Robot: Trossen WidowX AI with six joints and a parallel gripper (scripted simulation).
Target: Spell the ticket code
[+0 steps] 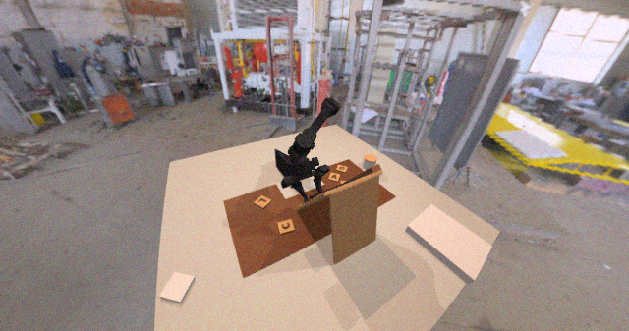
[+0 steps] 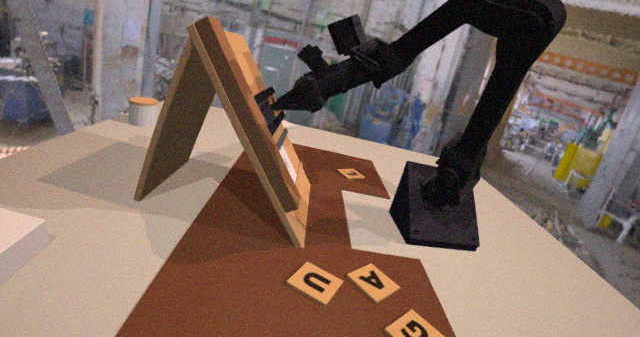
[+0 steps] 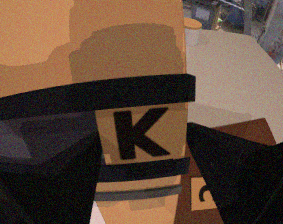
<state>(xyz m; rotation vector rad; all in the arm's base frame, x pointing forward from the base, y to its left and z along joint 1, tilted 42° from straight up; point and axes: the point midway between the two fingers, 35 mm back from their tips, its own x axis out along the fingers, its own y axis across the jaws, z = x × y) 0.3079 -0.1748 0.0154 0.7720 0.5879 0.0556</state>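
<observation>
My gripper tip is 10 cm to the right of the white ticket, 8 cm above it and 4 cm past it. The rest, counted from my gripper tip: brown mat 17 cm below, 14 cm behind, 9 cm to the left; then letter tile 30 cm to the left, 16 cm below, 8 cm behind; then white pad 50 cm to the right, 16 cm below, 6 cm behind.
</observation>
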